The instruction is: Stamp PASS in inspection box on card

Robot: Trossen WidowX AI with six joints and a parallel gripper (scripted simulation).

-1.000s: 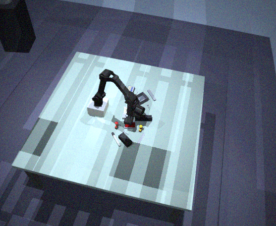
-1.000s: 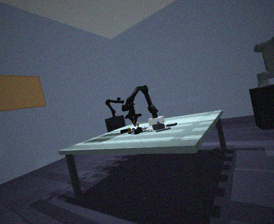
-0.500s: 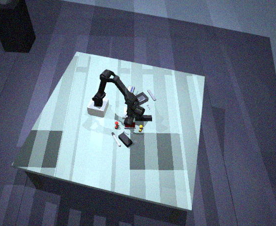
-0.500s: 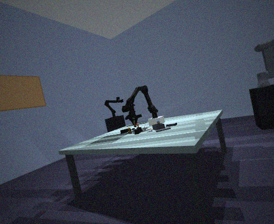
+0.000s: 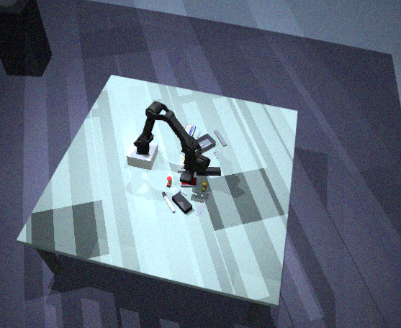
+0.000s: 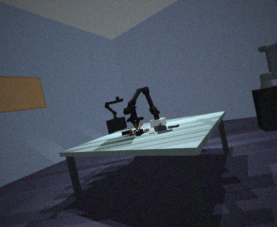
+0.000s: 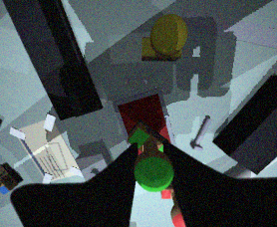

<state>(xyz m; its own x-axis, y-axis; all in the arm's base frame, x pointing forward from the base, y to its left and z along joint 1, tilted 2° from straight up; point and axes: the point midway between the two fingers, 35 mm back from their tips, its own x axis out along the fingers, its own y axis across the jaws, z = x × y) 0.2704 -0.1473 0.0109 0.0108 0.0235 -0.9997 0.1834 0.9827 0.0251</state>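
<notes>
The red ink pad is 50 mm below my gripper tip. From my gripper tip the other things lie so: green-knobbed stamp: right at my gripper tip; yellow stamp: 80 mm ahead, 30 mm to the right, 40 mm below; grey tile: 40 mm behind, 90 mm to the left, 40 mm below.
</notes>
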